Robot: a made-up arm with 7 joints. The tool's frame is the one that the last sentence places.
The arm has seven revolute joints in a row. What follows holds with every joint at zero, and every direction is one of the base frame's. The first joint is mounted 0.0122 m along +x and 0.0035 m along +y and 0.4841 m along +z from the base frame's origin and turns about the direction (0.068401, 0.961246, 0.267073), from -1.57 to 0.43 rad. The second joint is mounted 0.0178 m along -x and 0.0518 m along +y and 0.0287 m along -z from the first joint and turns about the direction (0.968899, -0.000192, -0.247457), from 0.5 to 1.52 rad. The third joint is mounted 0.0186 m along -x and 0.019 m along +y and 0.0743 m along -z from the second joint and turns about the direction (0.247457, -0.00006, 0.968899), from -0.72 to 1.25 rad. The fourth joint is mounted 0.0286 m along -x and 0.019 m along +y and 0.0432 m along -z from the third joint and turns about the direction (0.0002, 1, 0.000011), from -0.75 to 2.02 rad. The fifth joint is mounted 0.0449 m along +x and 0.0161 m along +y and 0.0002 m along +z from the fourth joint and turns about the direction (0.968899, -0.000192, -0.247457), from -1.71 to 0.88 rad. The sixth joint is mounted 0.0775 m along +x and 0.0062 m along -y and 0.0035 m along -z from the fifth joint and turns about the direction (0.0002, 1, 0.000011), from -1.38 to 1.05 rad. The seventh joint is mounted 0.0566 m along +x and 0.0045 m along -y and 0.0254 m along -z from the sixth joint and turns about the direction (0.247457, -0.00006, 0.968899), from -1.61 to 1.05 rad. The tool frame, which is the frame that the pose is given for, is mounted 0.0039 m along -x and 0.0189 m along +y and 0.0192 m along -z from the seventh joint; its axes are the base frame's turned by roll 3.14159, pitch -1.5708 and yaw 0 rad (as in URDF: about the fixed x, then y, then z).
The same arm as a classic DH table. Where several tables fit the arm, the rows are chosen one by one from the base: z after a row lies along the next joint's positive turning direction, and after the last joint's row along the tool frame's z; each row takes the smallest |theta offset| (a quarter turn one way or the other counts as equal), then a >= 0, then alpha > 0; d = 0 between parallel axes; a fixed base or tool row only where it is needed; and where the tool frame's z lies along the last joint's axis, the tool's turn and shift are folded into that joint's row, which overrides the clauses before.
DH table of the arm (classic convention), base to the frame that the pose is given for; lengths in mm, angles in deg. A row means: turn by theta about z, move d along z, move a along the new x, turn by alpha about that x. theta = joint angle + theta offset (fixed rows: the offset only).
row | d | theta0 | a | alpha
base (fixed) | 482.9 | -4.07 | 11.9 | -74.51
joint 1 | 45.4 | -75.12 | -45.2 | -90
joint 2 | -9.8 | 74 | -19 | 90
joint 3 | -125.5 | -90 | 17 | 90
joint 4 | 35.1 | 90 | 11.3 | -90
joint 5 | 119.4 | 0 | 15.8 | 90
joint 6 | -10.7 | 90 | 61.1 | 90
joint 7 | -30.4 | 90.01 | 18.9 | 75.67
tool (fixed) | 1 | 89.99 | 0 | 0
Joint limits (deg, base to tool): -89.95..24.64 28.65..87.09 -41.25..71.62 -42.97..115.74 -97.98..50.42 -79.07..60.16 -92.25..60.16

